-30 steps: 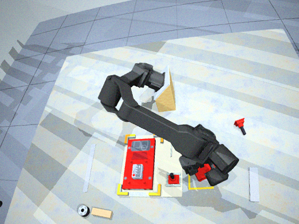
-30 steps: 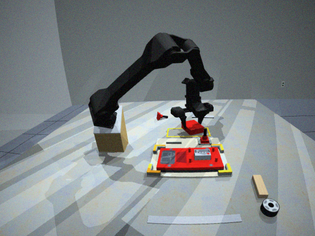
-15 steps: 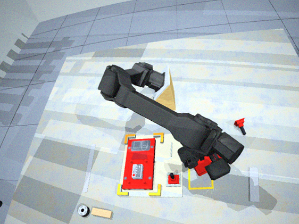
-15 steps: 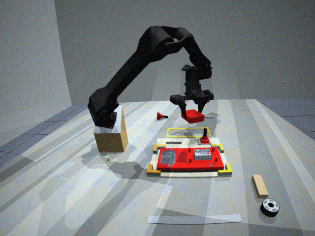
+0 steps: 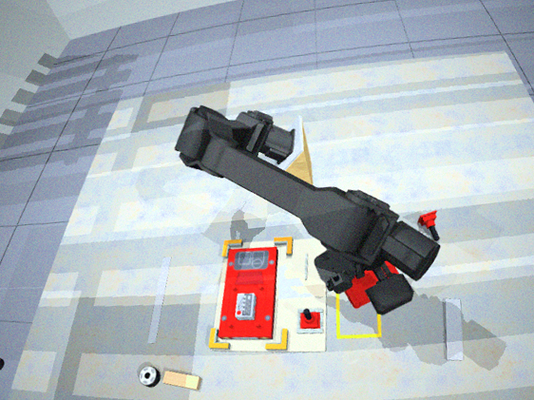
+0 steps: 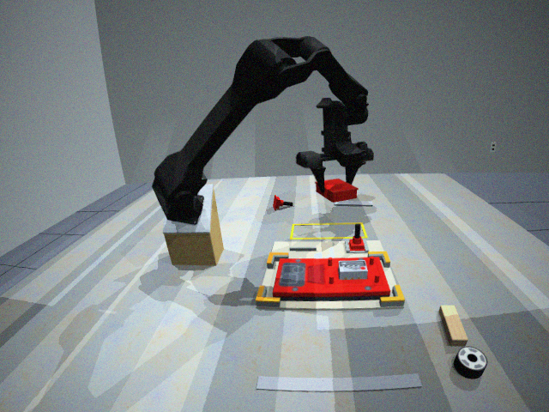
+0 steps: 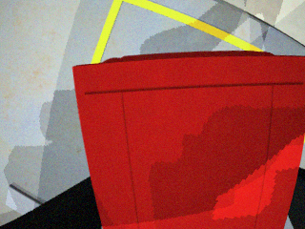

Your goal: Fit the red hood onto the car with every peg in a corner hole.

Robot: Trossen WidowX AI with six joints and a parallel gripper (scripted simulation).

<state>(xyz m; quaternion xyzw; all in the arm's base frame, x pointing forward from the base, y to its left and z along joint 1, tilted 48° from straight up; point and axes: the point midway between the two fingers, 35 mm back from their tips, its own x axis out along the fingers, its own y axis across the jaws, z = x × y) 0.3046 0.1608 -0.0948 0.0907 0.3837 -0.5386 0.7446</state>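
Now: the grey engine block 24 cm to the right of my gripper tip, 8 cm below it and 3 cm ahead of it. From my gripper tip the other things lie so: wooden block: 35 cm to the right, 19 cm ahead, 9 cm below; then red hood: right at my gripper tip; then black post: 12 cm to the right, 7 cm below, 5 cm ahead.
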